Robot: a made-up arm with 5 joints.
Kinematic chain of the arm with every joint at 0, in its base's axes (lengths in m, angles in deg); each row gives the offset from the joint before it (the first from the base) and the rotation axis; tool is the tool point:
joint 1: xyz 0 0 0.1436 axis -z
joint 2: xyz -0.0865 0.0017 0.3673 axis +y
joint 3: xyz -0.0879 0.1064 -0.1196 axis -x
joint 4: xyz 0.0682 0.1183 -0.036 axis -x
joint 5: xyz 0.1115 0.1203 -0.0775 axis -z
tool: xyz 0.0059 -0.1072 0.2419
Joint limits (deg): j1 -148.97..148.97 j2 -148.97..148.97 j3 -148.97..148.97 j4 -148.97..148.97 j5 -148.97..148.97
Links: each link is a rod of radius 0.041 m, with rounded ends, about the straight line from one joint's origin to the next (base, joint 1, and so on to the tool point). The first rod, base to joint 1, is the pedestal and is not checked.
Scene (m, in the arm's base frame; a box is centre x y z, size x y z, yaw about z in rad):
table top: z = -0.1
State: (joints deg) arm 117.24 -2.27 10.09 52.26 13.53
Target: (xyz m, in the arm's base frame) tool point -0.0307 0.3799 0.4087
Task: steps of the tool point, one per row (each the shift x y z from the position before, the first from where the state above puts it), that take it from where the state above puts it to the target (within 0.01 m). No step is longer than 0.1 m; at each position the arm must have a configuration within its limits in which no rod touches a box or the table.
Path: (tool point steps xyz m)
1: 0.0304 0.0933 -0.0018
2: 0.0053 0.0978 -0.0009
3: -0.0200 0.0958 -0.0002
4: -0.0439 0.0875 0.0007
5: -0.0649 0.0732 0.0013
6: -0.0814 0.0543 0.0021
7: -0.0926 0.0318 0.0027
8: -0.0976 0.0073 0.0034

